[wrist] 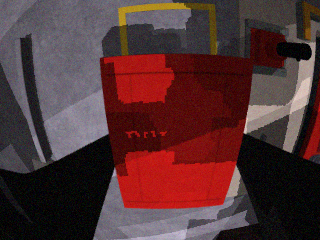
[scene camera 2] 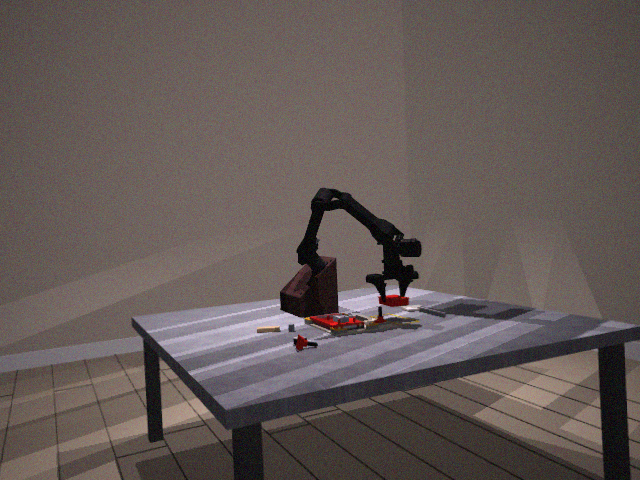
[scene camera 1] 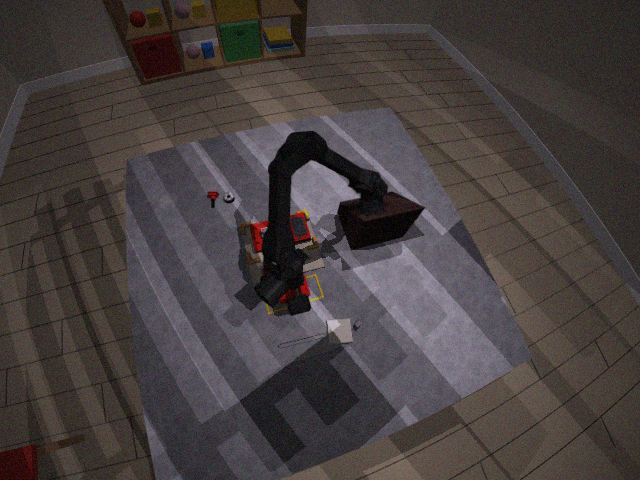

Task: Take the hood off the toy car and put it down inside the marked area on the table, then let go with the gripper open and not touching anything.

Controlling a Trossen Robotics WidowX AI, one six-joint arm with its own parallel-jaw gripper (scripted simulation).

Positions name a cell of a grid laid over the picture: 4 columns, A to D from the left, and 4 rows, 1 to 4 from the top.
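Thin rod (wrist: A1). Red hood (wrist: C3), held by the gripper (scene camera 2: C3) (wrist: C3).
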